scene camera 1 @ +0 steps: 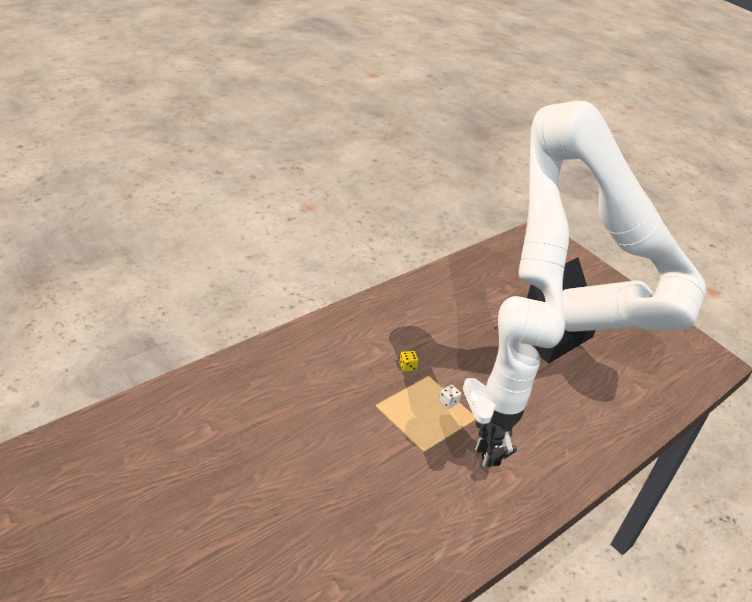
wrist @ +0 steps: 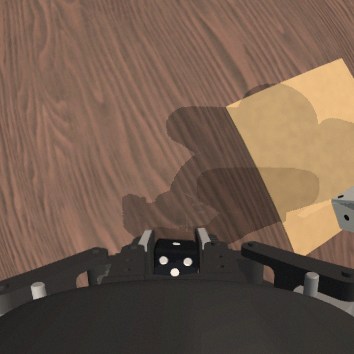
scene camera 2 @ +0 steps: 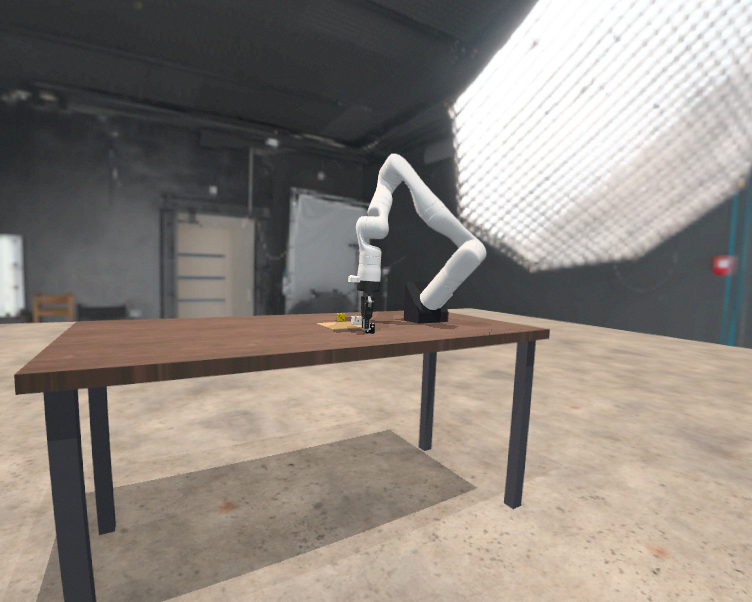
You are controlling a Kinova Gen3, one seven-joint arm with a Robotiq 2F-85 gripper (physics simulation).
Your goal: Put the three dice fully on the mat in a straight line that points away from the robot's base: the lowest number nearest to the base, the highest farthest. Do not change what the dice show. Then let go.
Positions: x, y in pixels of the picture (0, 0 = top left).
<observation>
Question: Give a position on a tan mat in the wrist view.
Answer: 290, 130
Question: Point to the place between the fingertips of the gripper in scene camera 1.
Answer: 484, 458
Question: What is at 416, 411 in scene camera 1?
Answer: A tan mat.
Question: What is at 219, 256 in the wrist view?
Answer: The gripper.
</observation>
